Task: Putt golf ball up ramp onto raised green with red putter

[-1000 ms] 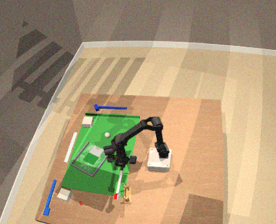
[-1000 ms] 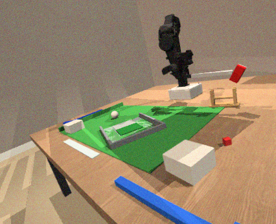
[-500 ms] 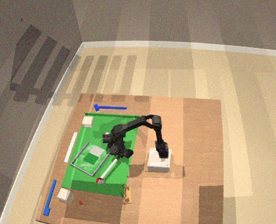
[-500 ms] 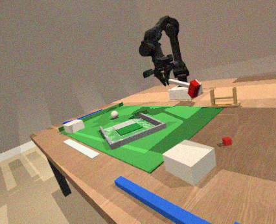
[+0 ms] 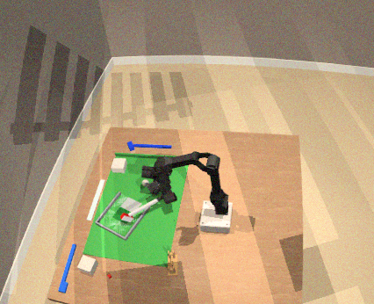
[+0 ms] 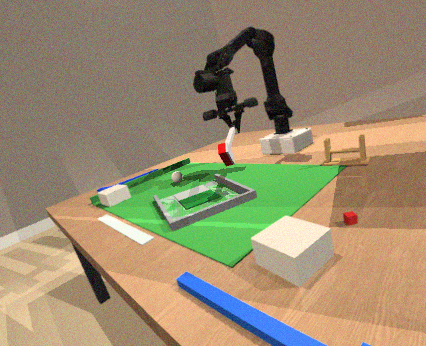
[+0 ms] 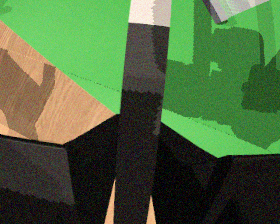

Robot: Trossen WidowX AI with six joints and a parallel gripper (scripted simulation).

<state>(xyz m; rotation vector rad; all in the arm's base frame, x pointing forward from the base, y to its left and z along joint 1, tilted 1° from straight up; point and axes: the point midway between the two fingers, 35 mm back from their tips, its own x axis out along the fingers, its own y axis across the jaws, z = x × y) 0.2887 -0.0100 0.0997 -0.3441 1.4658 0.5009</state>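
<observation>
Now: the red putter 100 mm ahead of my gripper tip, 60 mm to the left of it and 10 mm above it. Also, from my gripper tip: white golf ball: 170 mm ahead, 180 mm to the right, 100 mm below; then green mat: 190 mm ahead, 40 mm to the right, 130 mm below; then wooden rack: 60 mm behind, 330 mm to the left, 90 mm below.
</observation>
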